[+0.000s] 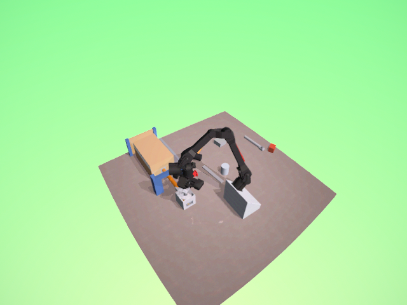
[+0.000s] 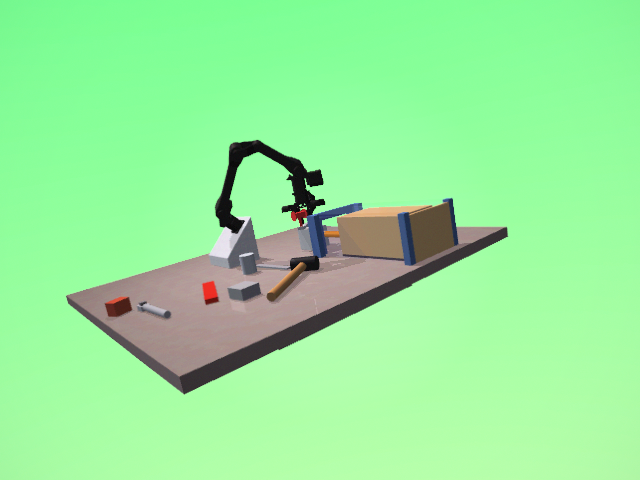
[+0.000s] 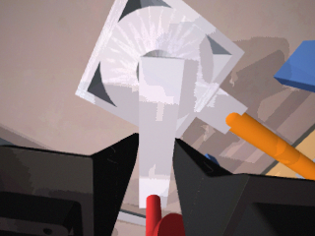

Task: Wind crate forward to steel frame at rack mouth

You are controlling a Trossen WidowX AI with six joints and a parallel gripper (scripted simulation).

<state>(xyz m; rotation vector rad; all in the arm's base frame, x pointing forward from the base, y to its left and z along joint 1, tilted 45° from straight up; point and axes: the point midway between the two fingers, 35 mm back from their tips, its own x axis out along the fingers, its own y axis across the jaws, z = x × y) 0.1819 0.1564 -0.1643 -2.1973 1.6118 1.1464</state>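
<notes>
Now: gripper tip 30 mm short of the red grip, 40 mm to the left of it and 40 mm below it. From my gripper tip the other things lie so: flat steel bar: 90 mm ahead, 240 mm to the right, 100 mm below; white winch: 40 mm behind, 30 mm to the left, 70 mm below; winch handle: 10 mm ahead, 10 mm to the right, 10 mm above.
</notes>
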